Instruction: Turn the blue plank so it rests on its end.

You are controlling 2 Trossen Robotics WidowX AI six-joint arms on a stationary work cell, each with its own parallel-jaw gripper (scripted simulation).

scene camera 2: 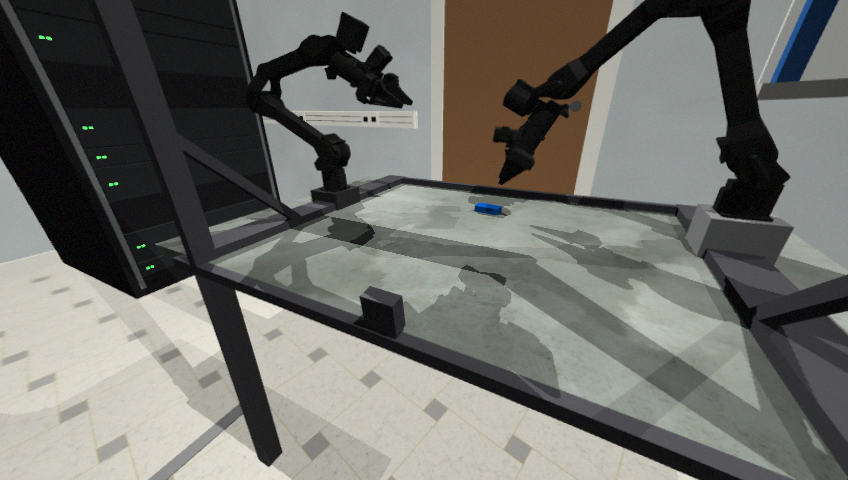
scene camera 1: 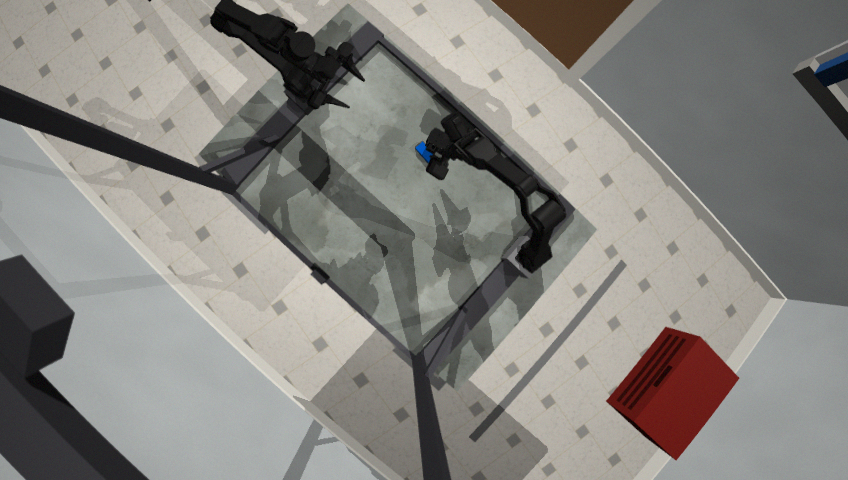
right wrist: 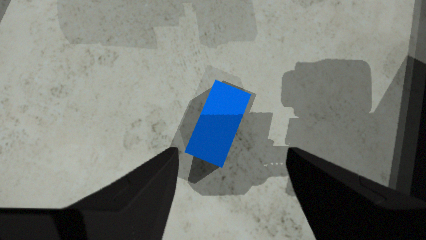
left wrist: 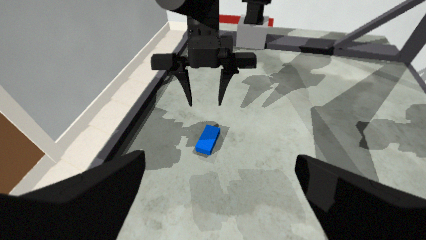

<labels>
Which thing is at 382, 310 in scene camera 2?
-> A small dark block.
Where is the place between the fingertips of my right gripper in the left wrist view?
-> At 205, 105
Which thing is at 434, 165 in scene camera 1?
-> My right gripper.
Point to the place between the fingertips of my left gripper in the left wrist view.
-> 221, 160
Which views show my left gripper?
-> Scene camera 2, scene camera 1 and the left wrist view only.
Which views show my right gripper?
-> Scene camera 2, scene camera 1, the right wrist view and the left wrist view: all of them.
</labels>
